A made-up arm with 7 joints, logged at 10 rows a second.
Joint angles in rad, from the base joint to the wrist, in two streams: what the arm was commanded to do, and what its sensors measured. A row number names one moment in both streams.
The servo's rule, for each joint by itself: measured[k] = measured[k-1] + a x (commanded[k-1-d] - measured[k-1]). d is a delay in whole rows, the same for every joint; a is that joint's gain. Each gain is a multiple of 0.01, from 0.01 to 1. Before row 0 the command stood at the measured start. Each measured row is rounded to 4 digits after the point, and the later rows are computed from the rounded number. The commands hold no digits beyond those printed.
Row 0, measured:
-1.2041, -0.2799, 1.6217, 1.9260, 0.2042, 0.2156, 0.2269
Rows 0 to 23, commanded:
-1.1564, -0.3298, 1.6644, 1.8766, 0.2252, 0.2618, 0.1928
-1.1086, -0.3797, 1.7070, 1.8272, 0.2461, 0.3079, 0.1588
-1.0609, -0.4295, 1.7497, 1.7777, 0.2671, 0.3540, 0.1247
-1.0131, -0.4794, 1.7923, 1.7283, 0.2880, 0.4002, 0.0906
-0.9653, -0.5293, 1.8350, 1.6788, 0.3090, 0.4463, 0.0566
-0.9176, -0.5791, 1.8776, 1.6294, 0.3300, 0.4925, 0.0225
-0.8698, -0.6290, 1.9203, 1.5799, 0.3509, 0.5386, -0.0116
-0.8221, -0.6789, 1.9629, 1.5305, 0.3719, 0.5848, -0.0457
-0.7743, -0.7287, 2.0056, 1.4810, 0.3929, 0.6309, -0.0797
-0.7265, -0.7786, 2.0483, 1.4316, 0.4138, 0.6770, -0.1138
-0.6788, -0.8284, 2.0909, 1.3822, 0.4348, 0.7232, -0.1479
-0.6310, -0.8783, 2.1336, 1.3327, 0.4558, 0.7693, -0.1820
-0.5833, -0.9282, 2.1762, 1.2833, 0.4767, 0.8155, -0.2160
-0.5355, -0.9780, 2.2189, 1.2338, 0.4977, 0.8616, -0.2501
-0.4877, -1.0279, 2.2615, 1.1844, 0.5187, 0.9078, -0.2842
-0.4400, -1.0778, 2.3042, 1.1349, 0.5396, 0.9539, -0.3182
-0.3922, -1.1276, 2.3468, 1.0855, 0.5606, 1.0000, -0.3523
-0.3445, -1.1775, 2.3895, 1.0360, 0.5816, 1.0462, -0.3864
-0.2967, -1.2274, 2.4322, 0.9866, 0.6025, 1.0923, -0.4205
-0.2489, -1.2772, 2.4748, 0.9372, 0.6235, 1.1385, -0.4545
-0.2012, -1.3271, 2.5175, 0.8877, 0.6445, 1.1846, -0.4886
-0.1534, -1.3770, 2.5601, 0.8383, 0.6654, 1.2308, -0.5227
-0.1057, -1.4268, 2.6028, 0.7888, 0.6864, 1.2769, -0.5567
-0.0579, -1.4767, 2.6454, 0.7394, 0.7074, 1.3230, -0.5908
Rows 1 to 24, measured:
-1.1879, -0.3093, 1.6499, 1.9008, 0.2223, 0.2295, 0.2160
-1.1609, -0.3508, 1.6876, 1.8633, 0.2428, 0.2530, 0.1977
-1.1269, -0.3972, 1.7286, 1.8196, 0.2637, 0.2833, 0.1743
-1.0882, -0.4457, 1.7706, 1.7730, 0.2846, 0.3184, 0.1475
-1.0464, -0.4950, 1.8131, 1.7250, 0.3056, 0.3568, 0.1184
-1.0026, -0.5446, 1.8557, 1.6762, 0.3266, 0.3975, 0.0877
-0.9574, -0.5944, 1.8983, 1.6271, 0.3475, 0.4398, 0.0559
-0.9114, -0.6443, 1.9409, 1.5778, 0.3685, 0.4833, 0.0234
-0.8648, -0.6941, 1.9836, 1.5284, 0.3895, 0.5276, -0.0096
-0.8178, -0.7440, 2.0263, 1.4790, 0.4104, 0.5724, -0.0429
-0.7705, -0.7938, 2.0689, 1.4296, 0.4314, 0.6176, -0.0765
-0.7231, -0.8437, 2.1116, 1.3802, 0.4524, 0.6631, -0.1103
-0.6756, -0.8936, 2.1542, 1.3308, 0.4733, 0.7088, -0.1441
-0.6280, -0.9434, 2.1969, 1.2813, 0.4943, 0.7546, -0.1780
-0.5803, -0.9933, 2.2395, 1.2319, 0.5153, 0.8006, -0.2120
-0.5326, -1.0432, 2.2822, 1.1824, 0.5362, 0.8466, -0.2460
-0.4849, -1.0930, 2.3248, 1.1330, 0.5572, 0.8926, -0.2800
-0.4372, -1.1429, 2.3675, 1.0835, 0.5782, 0.9387, -0.3140
-0.3894, -1.1928, 2.4102, 1.0341, 0.5991, 0.9848, -0.3481
-0.3416, -1.2426, 2.4528, 0.9847, 0.6201, 1.0309, -0.3821
-0.2939, -1.2925, 2.4955, 0.9352, 0.6411, 1.0770, -0.4162
-0.2461, -1.3424, 2.5381, 0.8858, 0.6620, 1.1231, -0.4503
-0.1984, -1.3922, 2.5808, 0.8363, 0.6830, 1.1692, -0.4843
-0.1506, -1.4421, 2.6234, 0.7869, 0.7040, 1.2153, -0.5184
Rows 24 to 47, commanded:
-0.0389, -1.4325, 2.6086, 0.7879, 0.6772, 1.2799, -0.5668
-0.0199, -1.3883, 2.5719, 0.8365, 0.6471, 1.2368, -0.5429
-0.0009, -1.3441, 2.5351, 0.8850, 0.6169, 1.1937, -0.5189
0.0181, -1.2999, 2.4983, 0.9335, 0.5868, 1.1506, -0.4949
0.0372, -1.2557, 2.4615, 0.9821, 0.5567, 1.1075, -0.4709
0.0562, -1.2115, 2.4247, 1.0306, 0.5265, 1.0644, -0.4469
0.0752, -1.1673, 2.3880, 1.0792, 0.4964, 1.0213, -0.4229
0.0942, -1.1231, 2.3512, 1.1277, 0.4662, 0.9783, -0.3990
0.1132, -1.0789, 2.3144, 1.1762, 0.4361, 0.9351, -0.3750
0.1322, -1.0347, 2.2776, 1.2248, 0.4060, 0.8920, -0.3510
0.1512, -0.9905, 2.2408, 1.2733, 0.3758, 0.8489, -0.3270
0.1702, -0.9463, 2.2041, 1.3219, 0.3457, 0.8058, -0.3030
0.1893, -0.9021, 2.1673, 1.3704, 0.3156, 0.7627, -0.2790
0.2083, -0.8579, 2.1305, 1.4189, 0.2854, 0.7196, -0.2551
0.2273, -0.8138, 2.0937, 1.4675, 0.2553, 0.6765, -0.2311
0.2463, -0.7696, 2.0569, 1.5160, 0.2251, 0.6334, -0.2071
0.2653, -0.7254, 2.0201, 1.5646, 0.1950, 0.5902, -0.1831
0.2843, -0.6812, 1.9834, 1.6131, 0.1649, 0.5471, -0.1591
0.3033, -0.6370, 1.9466, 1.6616, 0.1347, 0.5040, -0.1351
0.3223, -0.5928, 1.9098, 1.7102, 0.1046, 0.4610, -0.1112
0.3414, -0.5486, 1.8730, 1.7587, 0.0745, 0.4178, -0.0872
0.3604, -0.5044, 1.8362, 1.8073, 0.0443, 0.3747, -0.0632
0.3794, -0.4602, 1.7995, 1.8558, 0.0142, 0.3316, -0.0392
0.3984, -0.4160, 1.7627, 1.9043, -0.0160, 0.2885, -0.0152
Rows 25 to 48, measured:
-0.1126, -1.4364, 2.6136, 0.7874, 0.6810, 1.2347, -0.5339
-0.0811, -1.4080, 2.5861, 0.8124, 0.6518, 1.2353, -0.5368
-0.0538, -1.3703, 2.5524, 0.8494, 0.6218, 1.2228, -0.5311
-0.0294, -1.3288, 2.5167, 0.8923, 0.5917, 1.2011, -0.5195
-0.0068, -1.2857, 2.4803, 0.9381, 0.5616, 1.1730, -0.5039
0.0146, -1.2419, 2.4436, 0.9853, 0.5314, 1.1404, -0.4857
0.0352, -1.1979, 2.4069, 1.0332, 0.5013, 1.1047, -0.4656
0.0553, -1.1538, 2.3701, 1.0814, 0.4711, 1.0668, -0.4443
0.0750, -1.1096, 2.3333, 1.1297, 0.4410, 1.0273, -0.4221
0.0944, -1.0654, 2.2965, 1.1782, 0.4109, 0.9867, -0.3993
0.1137, -1.0212, 2.2597, 1.2267, 0.3807, 0.9454, -0.3762
0.1329, -0.9770, 2.2230, 1.2753, 0.3506, 0.9035, -0.3528
0.1521, -0.9328, 2.1862, 1.3238, 0.3205, 0.8613, -0.3292
0.1712, -0.8886, 2.1494, 1.3723, 0.2903, 0.8188, -0.3055
0.1903, -0.8445, 2.1126, 1.4209, 0.2602, 0.7761, -0.2817
0.2093, -0.8003, 2.0758, 1.4694, 0.2300, 0.7333, -0.2578
0.2283, -0.7561, 2.0390, 1.5180, 0.1999, 0.6904, -0.2339
0.2473, -0.7119, 2.0023, 1.5665, 0.1698, 0.6474, -0.2100
0.2663, -0.6677, 1.9655, 1.6150, 0.1396, 0.6044, -0.1860
0.2853, -0.6235, 1.9287, 1.6636, 0.1095, 0.5614, -0.1621
0.3044, -0.5793, 1.8919, 1.7121, 0.0794, 0.5183, -0.1381
0.3234, -0.5351, 1.8551, 1.7607, 0.0492, 0.4752, -0.1141
0.3424, -0.4909, 1.8184, 1.8092, 0.0191, 0.4321, -0.0901
0.3614, -0.4467, 1.7816, 1.8577, -0.0111, 0.3890, -0.0661

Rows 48 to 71, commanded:
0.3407, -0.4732, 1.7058, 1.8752, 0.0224, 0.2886, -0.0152
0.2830, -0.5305, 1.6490, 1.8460, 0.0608, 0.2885, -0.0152
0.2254, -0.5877, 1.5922, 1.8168, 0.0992, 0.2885, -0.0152
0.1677, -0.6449, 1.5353, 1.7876, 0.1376, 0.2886, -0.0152
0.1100, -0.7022, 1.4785, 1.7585, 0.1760, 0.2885, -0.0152
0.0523, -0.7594, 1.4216, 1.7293, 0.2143, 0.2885, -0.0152
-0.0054, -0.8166, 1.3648, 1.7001, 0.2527, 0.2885, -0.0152
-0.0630, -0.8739, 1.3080, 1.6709, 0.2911, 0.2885, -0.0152
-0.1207, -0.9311, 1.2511, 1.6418, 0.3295, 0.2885, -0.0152
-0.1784, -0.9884, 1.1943, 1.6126, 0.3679, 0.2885, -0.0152
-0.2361, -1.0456, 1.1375, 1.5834, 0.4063, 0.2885, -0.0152
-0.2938, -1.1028, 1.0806, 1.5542, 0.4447, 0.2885, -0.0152
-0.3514, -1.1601, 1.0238, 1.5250, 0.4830, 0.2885, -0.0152
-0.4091, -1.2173, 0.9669, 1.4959, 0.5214, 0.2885, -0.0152
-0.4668, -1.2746, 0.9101, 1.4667, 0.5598, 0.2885, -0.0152
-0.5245, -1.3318, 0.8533, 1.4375, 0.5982, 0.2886, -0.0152
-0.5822, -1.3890, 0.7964, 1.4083, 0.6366, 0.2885, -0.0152
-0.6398, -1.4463, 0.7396, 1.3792, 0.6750, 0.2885, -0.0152
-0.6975, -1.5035, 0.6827, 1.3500, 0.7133, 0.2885, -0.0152
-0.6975, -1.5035, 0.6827, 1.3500, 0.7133, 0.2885, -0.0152
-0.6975, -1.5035, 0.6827, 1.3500, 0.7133, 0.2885, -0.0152
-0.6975, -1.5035, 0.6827, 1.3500, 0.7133, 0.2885, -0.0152
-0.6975, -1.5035, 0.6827, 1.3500, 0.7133, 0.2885, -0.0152
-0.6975, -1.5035, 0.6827, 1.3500, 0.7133, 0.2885, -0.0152
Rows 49 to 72, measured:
0.3544, -0.4623, 1.7316, 1.8666, 0.0177, 0.3589, -0.0498
0.3301, -0.5025, 1.6771, 1.8561, 0.0548, 0.3378, -0.0387
0.2945, -0.5528, 1.6211, 1.8361, 0.0930, 0.3230, -0.0312
0.2514, -0.6071, 1.5645, 1.8114, 0.1314, 0.3127, -0.0261
0.2033, -0.6632, 1.5077, 1.7844, 0.1698, 0.3054, -0.0226
0.1520, -0.7200, 1.4509, 1.7563, 0.2081, 0.3003, -0.0202
0.0985, -0.7770, 1.3941, 1.7276, 0.2465, 0.2968, -0.0186
0.0436, -0.8342, 1.3373, 1.6987, 0.2849, 0.2943, -0.0175
-0.0123, -0.8914, 1.2804, 1.6697, 0.3233, 0.2926, -0.0168
-0.0688, -0.9486, 1.2236, 1.6406, 0.3617, 0.2914, -0.0163
-0.1257, -1.0058, 1.1668, 1.6114, 0.4001, 0.2905, -0.0159
-0.1829, -1.0630, 1.1099, 1.5822, 0.4385, 0.2899, -0.0157
-0.2402, -1.1203, 1.0531, 1.5530, 0.4768, 0.2895, -0.0155
-0.2976, -1.1775, 0.9962, 1.5239, 0.5152, 0.2892, -0.0154
-0.3551, -1.2348, 0.9394, 1.4947, 0.5536, 0.2890, -0.0153
-0.4127, -1.2920, 0.8826, 1.4655, 0.5920, 0.2889, -0.0153
-0.4703, -1.3492, 0.8257, 1.4363, 0.6304, 0.2888, -0.0153
-0.5279, -1.4065, 0.7689, 1.4072, 0.6688, 0.2887, -0.0153
-0.5856, -1.4637, 0.7120, 1.3780, 0.7071, 0.2886, -0.0153
-0.6236, -1.4872, 0.6927, 1.3637, 0.7124, 0.2886, -0.0153
-0.6487, -1.4968, 0.6861, 1.3567, 0.7132, 0.2886, -0.0153
-0.6653, -1.5008, 0.6839, 1.3533, 0.7133, 0.2886, -0.0153
-0.6762, -1.5024, 0.6831, 1.3516, 0.7133, 0.2886, -0.0153
-0.6834, -1.5030, 0.6828, 1.3508, 0.7133, 0.2886, -0.0153

